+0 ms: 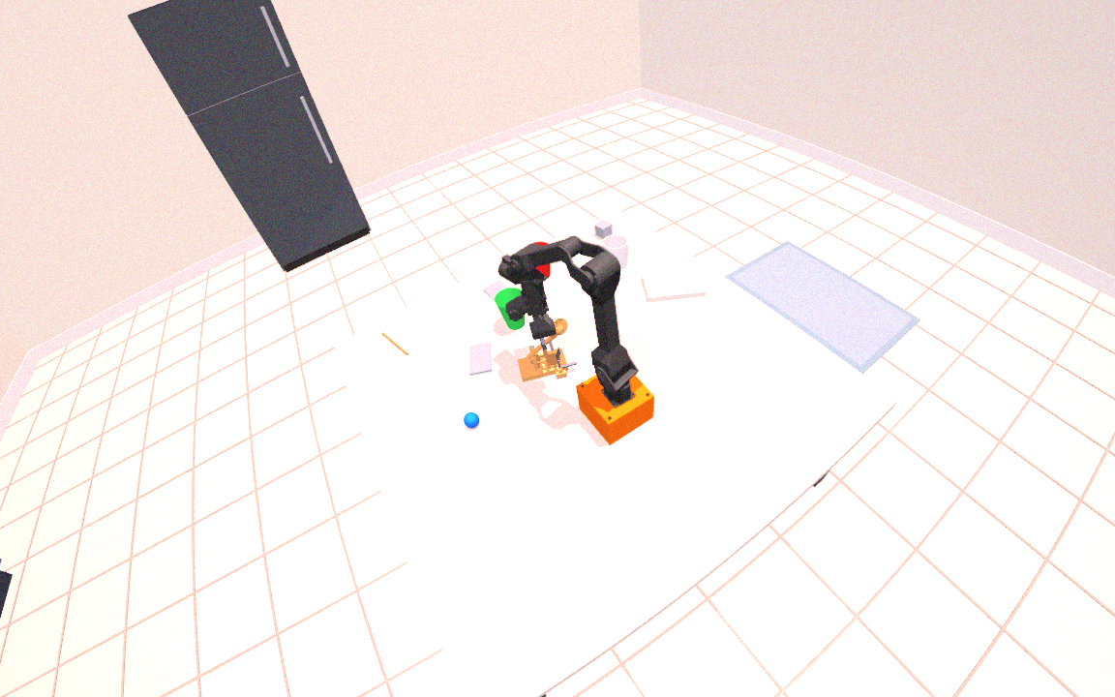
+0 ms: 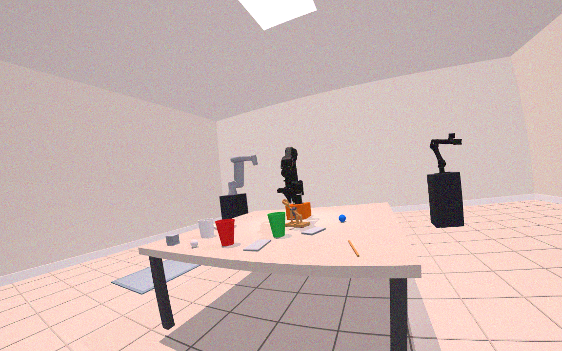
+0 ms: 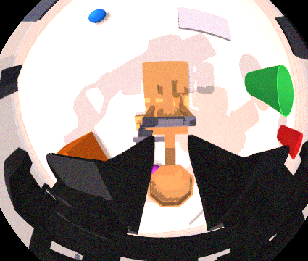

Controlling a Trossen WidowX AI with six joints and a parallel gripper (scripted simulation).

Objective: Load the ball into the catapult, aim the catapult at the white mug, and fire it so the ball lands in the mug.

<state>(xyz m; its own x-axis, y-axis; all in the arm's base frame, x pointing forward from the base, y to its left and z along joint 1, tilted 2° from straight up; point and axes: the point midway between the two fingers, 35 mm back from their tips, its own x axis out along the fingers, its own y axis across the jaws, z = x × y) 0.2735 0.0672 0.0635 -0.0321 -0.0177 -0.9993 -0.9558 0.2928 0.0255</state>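
Right now my gripper tip is 20 mm past the wooden catapult, 10 mm to the left of it and 70 mm above it. From my gripper tip the other things lie so: green cup 230 mm ahead, 110 mm below; then blue ball 60 mm behind, 280 mm to the left, 120 mm below; then magenta ball 70 mm behind, 130 mm to the right, 120 mm below.
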